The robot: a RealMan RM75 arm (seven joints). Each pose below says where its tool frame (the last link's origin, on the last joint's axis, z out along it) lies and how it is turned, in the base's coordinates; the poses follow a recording.
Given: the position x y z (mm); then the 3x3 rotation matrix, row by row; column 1 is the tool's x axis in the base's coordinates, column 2 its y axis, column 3 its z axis. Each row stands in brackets.
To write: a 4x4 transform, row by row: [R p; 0 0 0 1], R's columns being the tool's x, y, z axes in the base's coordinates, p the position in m. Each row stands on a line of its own. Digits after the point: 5 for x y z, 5 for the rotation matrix.
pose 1, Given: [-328.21 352.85 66.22], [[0.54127 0.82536 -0.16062], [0.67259 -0.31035 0.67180], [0.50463 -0.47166 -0.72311]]
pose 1, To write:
0.54127 0.82536 -0.16062 -0.32821
0.67259 -0.31035 0.67180 0.35285
0.50463 -0.47166 -0.72311 0.06622
0 0 0 1

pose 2, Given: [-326.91 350.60 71.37], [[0.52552 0.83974 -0.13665], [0.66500 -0.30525 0.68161], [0.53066 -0.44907 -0.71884]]
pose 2, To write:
0.52552 0.83974 -0.13665 -0.32691
0.66500 -0.30525 0.68161 0.35060
0.53066 -0.44907 -0.71884 0.07137
0 0 0 1

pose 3, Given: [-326.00 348.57 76.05], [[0.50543 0.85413 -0.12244], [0.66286 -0.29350 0.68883], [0.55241 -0.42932 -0.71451]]
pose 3, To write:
0.50543 0.85413 -0.12244 -0.32600
0.66286 -0.29350 0.68883 0.34857
0.55241 -0.42932 -0.71451 0.07605
0 0 0 1

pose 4, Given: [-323.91 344.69 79.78], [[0.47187 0.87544 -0.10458], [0.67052 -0.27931 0.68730], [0.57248 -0.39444 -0.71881]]
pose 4, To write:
0.47187 0.87544 -0.10458 -0.32391
0.67052 -0.27931 0.68730 0.34469
0.57248 -0.39444 -0.71881 0.07978
0 0 0 1

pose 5, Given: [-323.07 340.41 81.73], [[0.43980 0.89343 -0.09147], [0.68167 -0.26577 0.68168], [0.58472 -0.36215 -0.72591]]
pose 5, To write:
0.43980 0.89343 -0.09147 -0.32307
0.68167 -0.26577 0.68168 0.34041
0.58472 -0.36215 -0.72591 0.08173
0 0 0 1

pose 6, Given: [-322.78 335.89 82.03], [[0.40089 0.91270 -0.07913], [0.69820 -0.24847 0.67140], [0.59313 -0.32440 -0.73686]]
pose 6, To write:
0.40089 0.91270 -0.07913 -0.32278
0.69820 -0.24847 0.67140 0.33589
0.59313 -0.32440 -0.73686 0.08203
0 0 0 1

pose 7, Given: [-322.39 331.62 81.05], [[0.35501 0.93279 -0.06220], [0.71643 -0.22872 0.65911], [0.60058 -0.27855 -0.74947]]
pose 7, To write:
0.35501 0.93279 -0.06220 -0.32239
0.71643 -0.22872 0.65911 0.33162
0.60058 -0.27855 -0.74947 0.08105
0 0 0 1

